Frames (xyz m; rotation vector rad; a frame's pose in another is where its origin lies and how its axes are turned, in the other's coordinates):
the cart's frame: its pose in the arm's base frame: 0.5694 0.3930 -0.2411 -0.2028 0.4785 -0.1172
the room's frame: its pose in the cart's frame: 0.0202 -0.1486 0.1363 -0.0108 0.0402 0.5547
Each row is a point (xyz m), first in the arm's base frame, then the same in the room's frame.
Working: the arm's base frame: its pose in the room's frame: -0.6411 0.0232 -0.2852 0.0727 -0.5600 -0.4242

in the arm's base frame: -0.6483 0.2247 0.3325
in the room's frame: -1.2288 0.5090 -0.2869
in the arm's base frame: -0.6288 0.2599 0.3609
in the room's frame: -1.2159 0.5344 -0.2468
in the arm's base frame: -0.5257 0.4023 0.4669
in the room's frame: -1.1406 0.6269 -0.0797
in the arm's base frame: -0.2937 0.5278 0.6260
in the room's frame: -1.0013 0.6538 0.1937
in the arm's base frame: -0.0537 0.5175 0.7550
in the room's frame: -0.8902 0.5523 0.4211
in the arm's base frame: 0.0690 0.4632 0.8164
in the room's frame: -0.8492 0.4555 0.5246
